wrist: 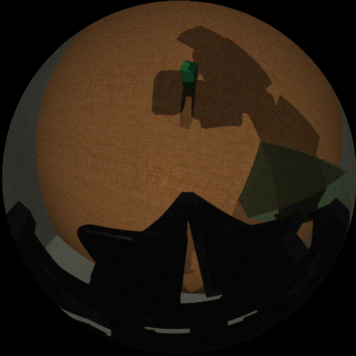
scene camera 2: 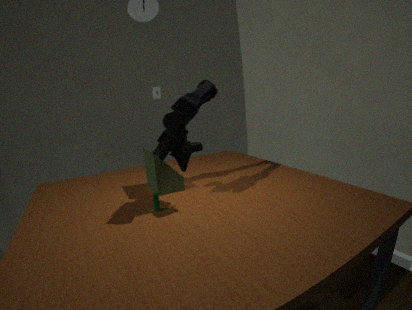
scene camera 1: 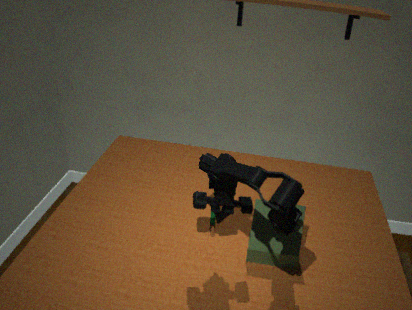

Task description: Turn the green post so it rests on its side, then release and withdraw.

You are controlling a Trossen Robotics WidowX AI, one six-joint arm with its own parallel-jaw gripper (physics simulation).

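Note:
The green post [scene camera 1: 213,218] [scene camera 2: 156,202] [wrist: 189,74] stands upright on the table [scene camera 1: 150,200] [scene camera 2: 240,235] [wrist: 100,150]. In scene camera 1 it is partly hidden behind the arm's dark parts. My gripper [scene camera 1: 219,220] [scene camera 2: 184,170] [wrist: 186,197] is shut and empty, its fingertips together and pointing down. In scene camera 2 the fingertips hang above the table, apart from the post. In the wrist view the post is beyond the fingertips, near the top of the view, with table surface between them.
A dull green block [scene camera 1: 258,247] [scene camera 2: 169,179] [wrist: 285,175] is beside the post, with the arm's base over it in scene camera 1. Dark arm shadows cross the table around the post. A wooden wall shelf [scene camera 1: 310,6] is high on the wall behind.

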